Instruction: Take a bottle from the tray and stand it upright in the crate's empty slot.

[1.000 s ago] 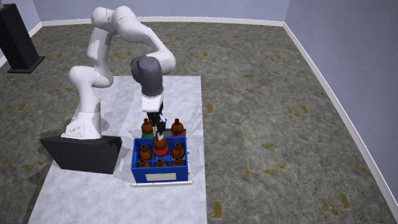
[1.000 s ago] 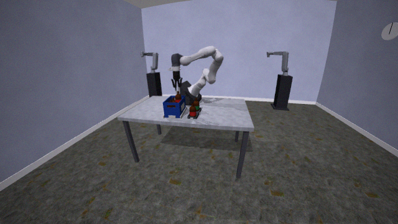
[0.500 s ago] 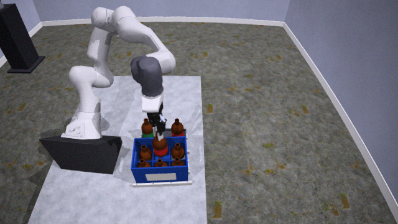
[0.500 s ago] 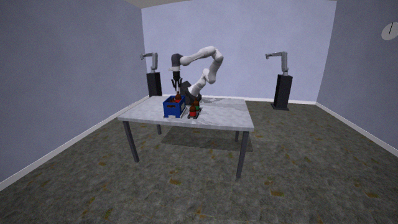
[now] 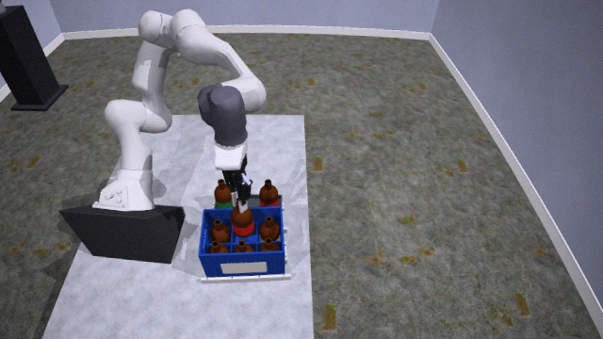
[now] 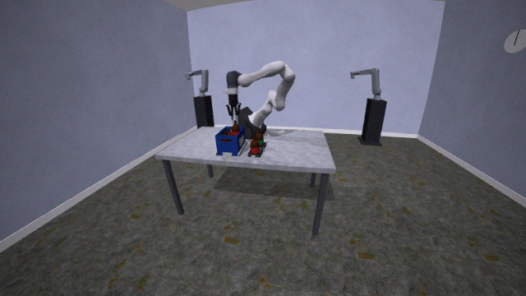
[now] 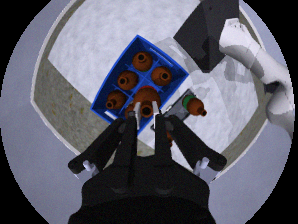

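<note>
Now: hand 9 cm above the bottle. The rest, counted from my hand: dark tray: 2 cm behind, 19 cm to the left, 26 cm below; then crate: 1 cm ahead, 4 cm to the right, 19 cm below.
</note>
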